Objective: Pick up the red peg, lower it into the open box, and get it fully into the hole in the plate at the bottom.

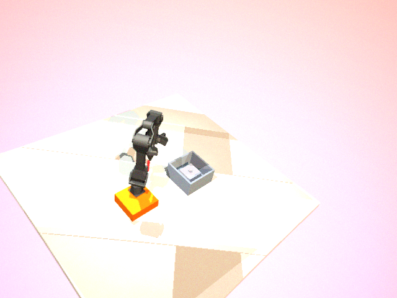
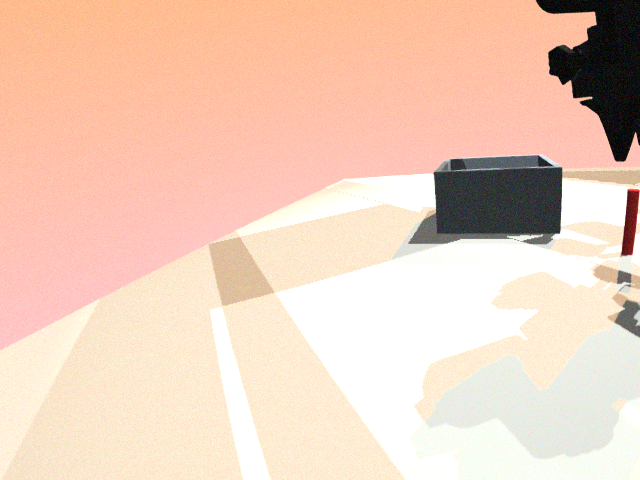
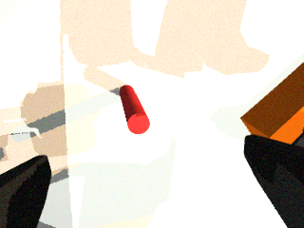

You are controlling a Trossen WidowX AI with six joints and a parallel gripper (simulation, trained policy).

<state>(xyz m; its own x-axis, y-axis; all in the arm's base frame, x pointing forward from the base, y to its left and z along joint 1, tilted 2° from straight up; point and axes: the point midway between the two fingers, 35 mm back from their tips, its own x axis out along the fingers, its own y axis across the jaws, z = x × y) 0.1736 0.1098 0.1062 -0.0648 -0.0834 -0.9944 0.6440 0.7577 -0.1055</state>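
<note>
The red peg lies 80 mm below my gripper tip. Round my gripper tip: pale plate: 150 mm ahead, 190 mm to the right, 80 mm below; grey box: 150 mm ahead, 190 mm to the right, 100 mm below.
</note>
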